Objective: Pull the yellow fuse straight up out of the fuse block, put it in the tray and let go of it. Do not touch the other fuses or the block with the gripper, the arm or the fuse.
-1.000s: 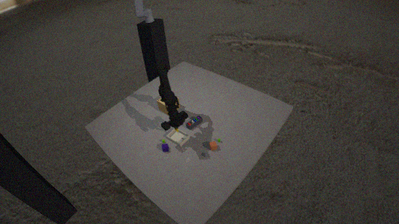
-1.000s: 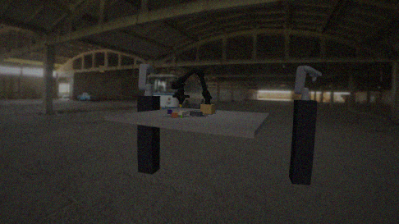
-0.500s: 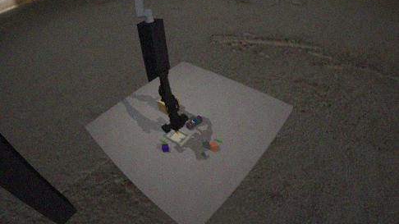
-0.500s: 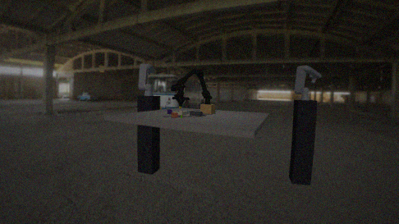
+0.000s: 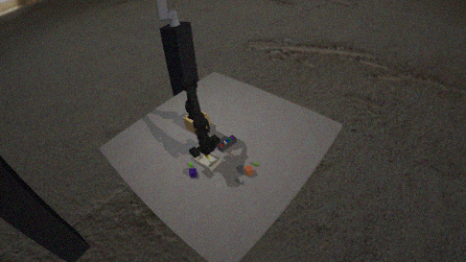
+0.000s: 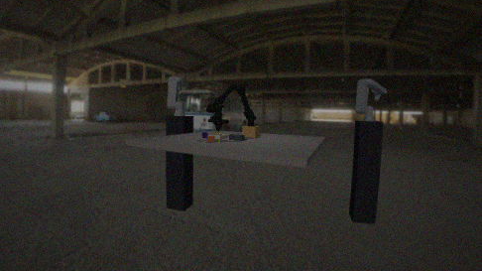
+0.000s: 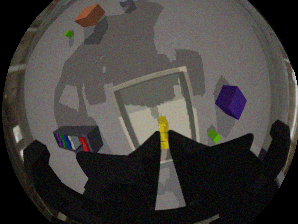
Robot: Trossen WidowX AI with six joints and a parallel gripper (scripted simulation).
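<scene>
My gripper tip is 10 mm above the yellow fuse. From my gripper tip the other things lie so: tray 60 mm below; then orange cube 260 mm ahead, 40 mm to the left, 40 mm below; then purple cube 130 mm to the right, 40 mm below, 20 mm behind.
</scene>
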